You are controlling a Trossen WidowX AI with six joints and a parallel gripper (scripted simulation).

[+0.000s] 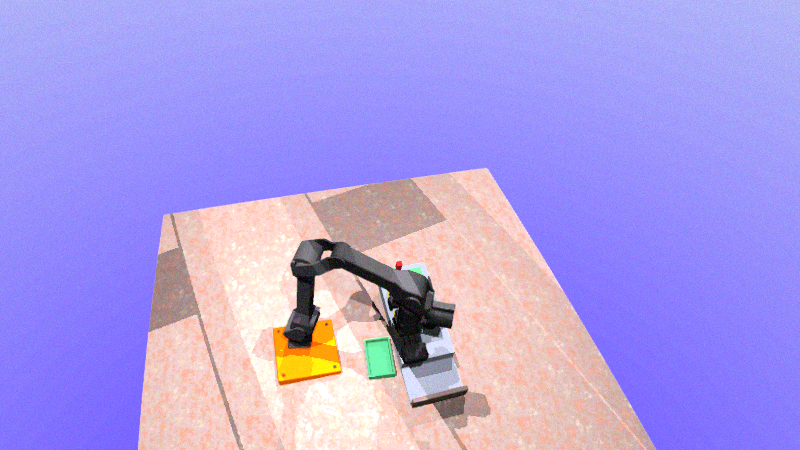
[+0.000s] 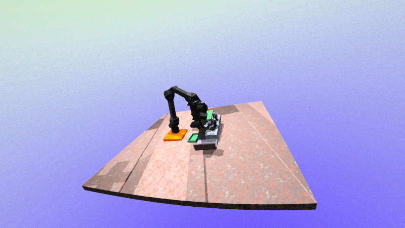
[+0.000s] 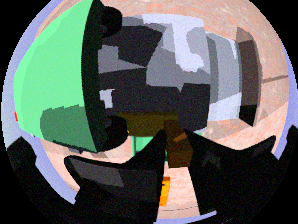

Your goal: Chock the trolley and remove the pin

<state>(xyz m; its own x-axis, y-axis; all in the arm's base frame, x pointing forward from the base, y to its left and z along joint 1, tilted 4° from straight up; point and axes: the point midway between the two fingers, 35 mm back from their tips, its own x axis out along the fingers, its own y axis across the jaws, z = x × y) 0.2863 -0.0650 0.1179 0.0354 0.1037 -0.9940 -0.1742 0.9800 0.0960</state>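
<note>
The yellow chock is 2 cm to the left of my gripper tip and 1 cm below it. Also, from my gripper tip: red-headed stop pin: 22 cm to the left, 4 cm above; then green tray: 7 cm behind, 10 cm below; then trolley: 4 cm ahead, 12 cm to the left, 2 cm above.
</note>
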